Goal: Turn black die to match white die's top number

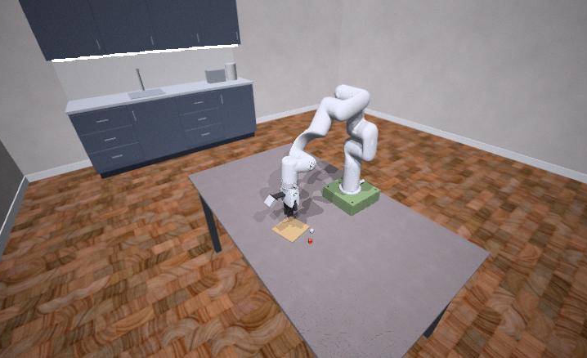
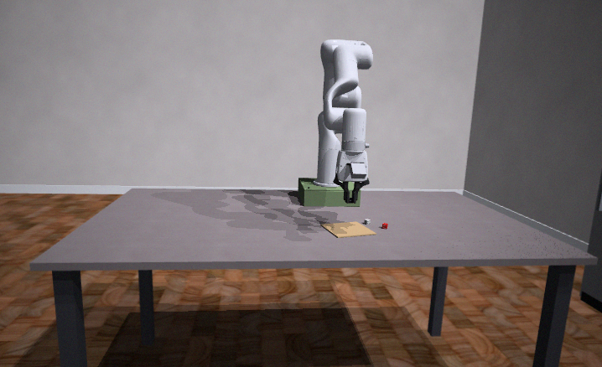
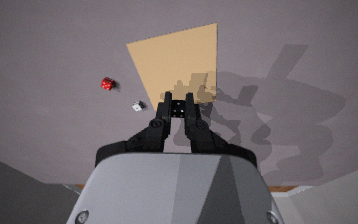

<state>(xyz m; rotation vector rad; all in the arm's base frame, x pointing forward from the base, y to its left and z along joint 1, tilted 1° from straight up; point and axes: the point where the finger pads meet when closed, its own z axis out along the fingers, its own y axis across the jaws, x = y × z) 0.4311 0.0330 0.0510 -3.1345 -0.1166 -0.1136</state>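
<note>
My hand is 1 cm above the black die. The rest, counted from my hand: white die: 9 cm behind, 8 cm to the left, 11 cm below; red die: 4 cm behind, 13 cm to the left, 11 cm below; tan mat: 1 cm behind, 12 cm below.
</note>
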